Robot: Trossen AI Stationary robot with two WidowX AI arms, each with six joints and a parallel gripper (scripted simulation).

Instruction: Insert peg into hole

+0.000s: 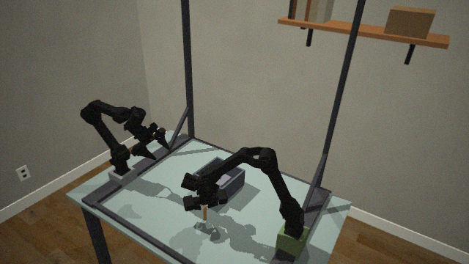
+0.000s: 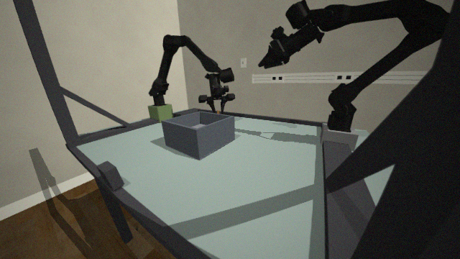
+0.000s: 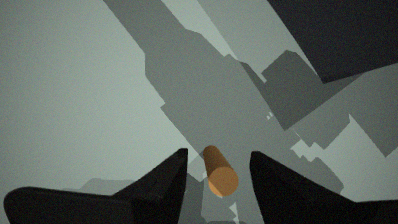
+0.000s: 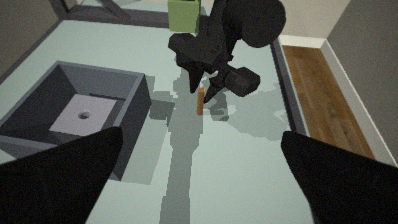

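Now: the orange peg 5 cm below my left hand. The rest, counted from my left hand: grey box 23 cm behind, 7 cm below, 5 cm to the right; then pale plate 23 cm behind, 5 cm to the right, 5 cm below.
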